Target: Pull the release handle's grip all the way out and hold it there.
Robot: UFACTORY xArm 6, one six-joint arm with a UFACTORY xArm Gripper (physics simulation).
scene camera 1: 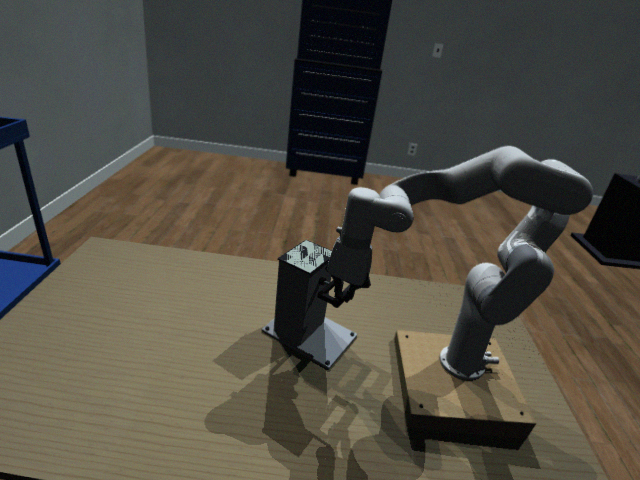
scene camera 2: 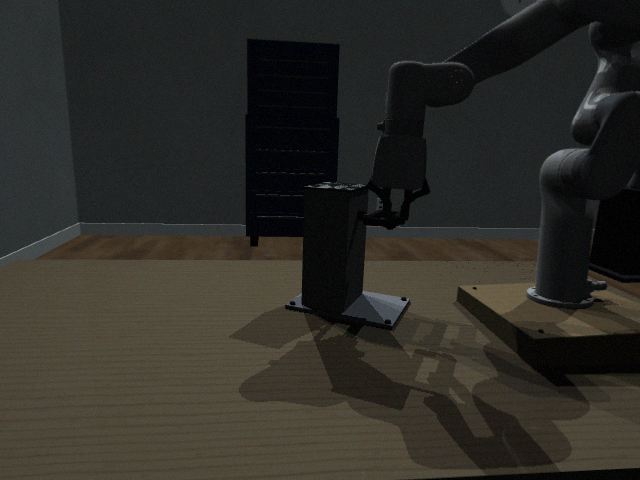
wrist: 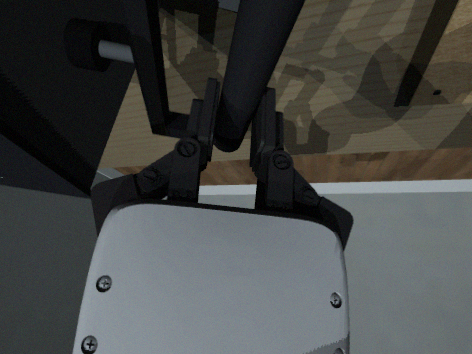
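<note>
The release handle is a black rectangular loop on the side of a dark upright housing (scene camera 1: pixel 292 304) (scene camera 2: pixel 324 253) (wrist: pixel 35 105). Its grip (scene camera 1: pixel 337 303) (scene camera 2: pixel 390 225) (wrist: pixel 260 45) is a thick round black bar at the outer side of the loop, standing out from the housing. My gripper (scene camera 1: pixel 343 297) (scene camera 2: pixel 395 218) (wrist: pixel 238 99) points down beside the housing and is shut on the grip, one finger inside the loop and one outside. In the wrist view the bar's near end shows between the finger pads. How far the handle is drawn out is hard to tell.
The housing stands on a bolted grey base plate (scene camera 1: pixel 333 338) (scene camera 2: pixel 379 307) on the wooden table (scene camera 1: pixel 129 361) (scene camera 2: pixel 129 361). The arm's base stands on a wooden block (scene camera 1: pixel 465 403) (scene camera 2: pixel 496 310) to the right. A dark blue cabinet (scene camera 1: pixel 333 118) (scene camera 2: pixel 292 170) stands behind.
</note>
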